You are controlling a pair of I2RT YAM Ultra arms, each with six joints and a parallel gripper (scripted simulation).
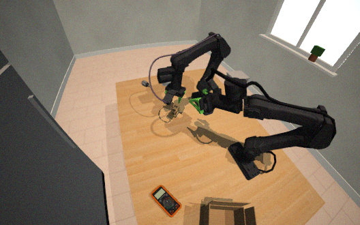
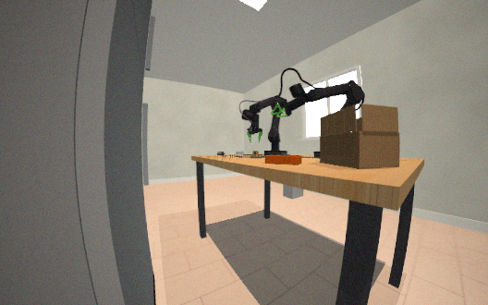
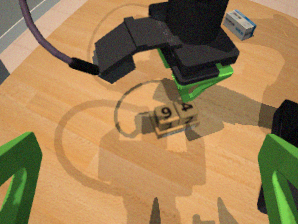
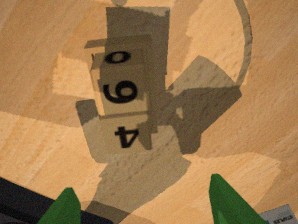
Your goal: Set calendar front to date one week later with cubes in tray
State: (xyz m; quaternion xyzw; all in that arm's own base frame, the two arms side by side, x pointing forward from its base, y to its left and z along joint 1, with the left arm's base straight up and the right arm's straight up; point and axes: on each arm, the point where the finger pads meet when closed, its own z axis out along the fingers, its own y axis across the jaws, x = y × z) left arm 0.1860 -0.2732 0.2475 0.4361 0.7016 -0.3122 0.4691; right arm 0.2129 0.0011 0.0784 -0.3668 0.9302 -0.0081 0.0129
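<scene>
Now: right hand 10 cm above the calendar tray, 1 cm to the right of it and 1 cm past it. From my right hand the other things lie so: orange multimeter (48 cm to the left, 22 cm ahead, 9 cm below); small dark object (35 cm to the right, 10 cm ahead, 9 cm below).
</scene>
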